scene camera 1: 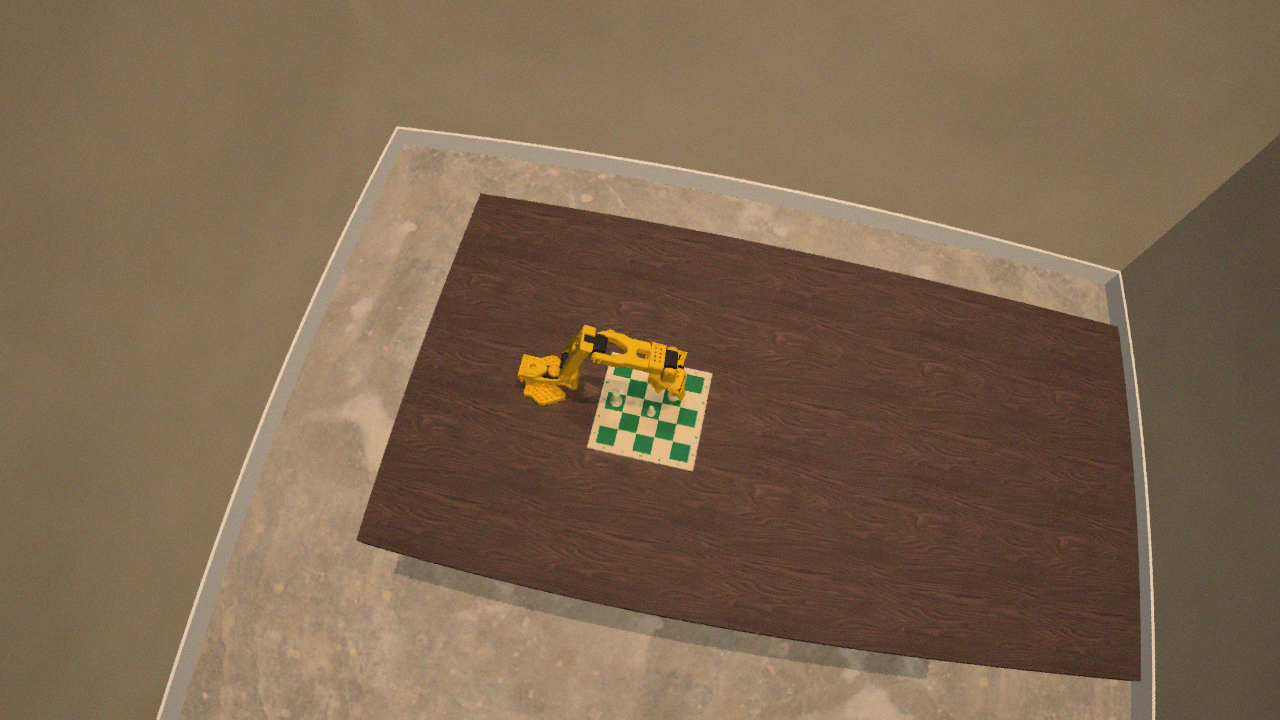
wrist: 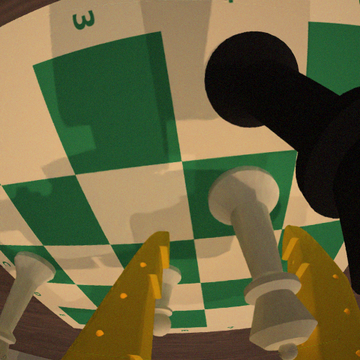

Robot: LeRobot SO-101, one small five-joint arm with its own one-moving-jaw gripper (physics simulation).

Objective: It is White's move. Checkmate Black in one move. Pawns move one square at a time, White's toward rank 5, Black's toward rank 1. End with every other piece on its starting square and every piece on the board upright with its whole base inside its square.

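Places are measured from the arm's base along level axes (x right, y ahead, z up), in millimetres.
Where they show: end effector, tool point: (scene camera 1: 661, 392); arm's base, origin of the base link: (scene camera 1: 557, 383).
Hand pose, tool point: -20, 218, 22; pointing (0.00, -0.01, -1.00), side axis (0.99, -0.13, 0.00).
Observation:
Things, the pixels of their top centre, and the offset from my tool point, as dx, dy, dz. "pt": a spot on its surface instead. Level surfaces: height alone.
- board, surface spot: (scene camera 1: 684, 464) pt +138, +76, -16
- white queen, middle of its top: (scene camera 1: 675, 386) -3, +27, +37
- white pawn, middle of its top: (scene camera 1: 651, 407) +43, -12, +16
- taller white piece, middle of its top: (scene camera 1: 616, 390) +34, -88, +47
- dark wooden table, its level: dz -22
My gripper (scene camera 1: 671, 394) (wrist: 226, 232) is open over the board (scene camera 1: 684, 464) (wrist: 235, 135). A white queen (wrist: 243, 195) (scene camera 1: 675, 397) stands upright on green B4, seen between the jaws, its head drawn against the right jaw; nothing is gripped. A tall black piece, apparently the king (wrist: 252, 80), stands on light A4 on the far side of the queen; its top leaves the wrist view, and the arm hides it in the scene view. A white pawn (scene camera 1: 650, 411) (wrist: 171, 277) stands on C3, partly behind the left jaw.
A taller white piece (scene camera 1: 615, 399) (wrist: 35, 267) stands on C1, near the board's rank 1 edge; its top is cut off in the wrist view. The yellow arm (scene camera 1: 626, 347) reaches over the board's A side from its base (scene camera 1: 541, 380) on the dark wooden table (scene camera 1: 850, 447).

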